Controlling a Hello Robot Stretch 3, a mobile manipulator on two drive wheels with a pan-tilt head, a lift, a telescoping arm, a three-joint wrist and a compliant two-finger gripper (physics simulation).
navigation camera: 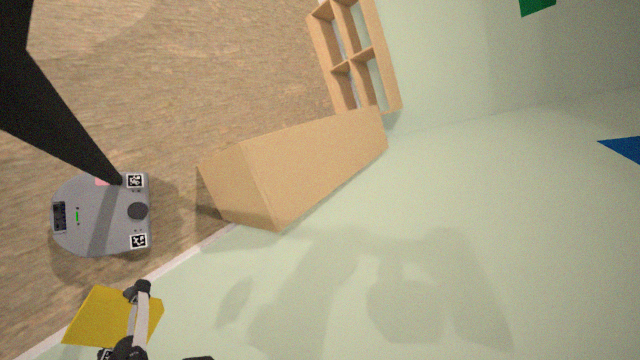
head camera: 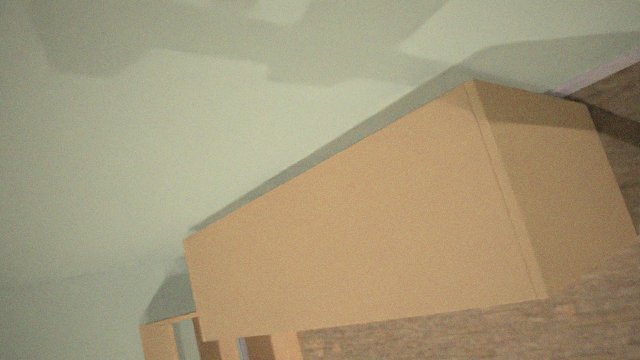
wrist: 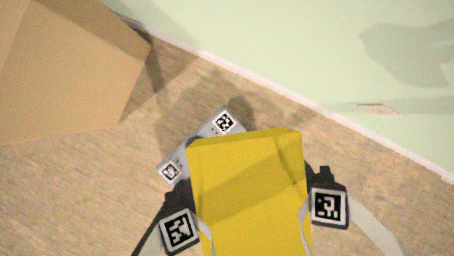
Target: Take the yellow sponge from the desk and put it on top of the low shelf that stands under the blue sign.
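Where they show: gripper, fingertip midpoint: [navigation camera: 126, 311] [wrist: 246, 184]; robot's base, link origin: [navigation camera: 137, 209].
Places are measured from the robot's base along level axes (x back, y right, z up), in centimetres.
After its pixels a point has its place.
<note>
The yellow sponge [navigation camera: 95, 317] {x 5.1, y 10.5, z 86.5 cm} [wrist: 245, 172] {x 0.1, y 14.3, z 86.4 cm} is between the two fingertips of my gripper [navigation camera: 122, 322] {x 2.1, y 13.2, z 81.4 cm} [wrist: 246, 184] {x 2.1, y 13.2, z 81.4 cm}, which is shut on it and holds it up in the air, beside the wall. The low shelf [head camera: 350, 215] {x -70.7, y -14.6, z 61.1 cm} [navigation camera: 315, 155] {x -66.6, y -20.2, z 61.1 cm} [wrist: 65, 85] {x -34.3, y -8.9, z 42.3 cm} is a light wooden box standing along the green wall; its broad plain top fills the middle of the head view. The gripper is apart from the low shelf, which lies at the upper left in the wrist view. Part of the blue sign [navigation camera: 625, 149] {x -108.0, y -10.1, z 167.4 cm} shows at the right edge of the navigation view. The desk does not show.
My grey base [navigation camera: 100, 215] {x 12.1, y 0.5, z 16.0 cm} [wrist: 205, 131] {x -2.1, y 6.1, z 16.0 cm} is on the wooden floor near the low shelf's end. An open-compartment wooden shelf unit [navigation camera: 388, 75] {x -174.5, y -106.2, z 61.0 cm} [head camera: 159, 345] {x -182.3, y -83.6, z 61.0 cm} stands beyond the low shelf. The wall [navigation camera: 450, 200] {x -77.8, y 2.9, z 114.1 cm} [head camera: 150, 150] {x -85.4, y -0.3, z 98.5 cm} runs along the low shelf and close to the gripper. A green sign [navigation camera: 537, 6] {x -194.6, y -125.5, z 174.9 cm} hangs farther off.
</note>
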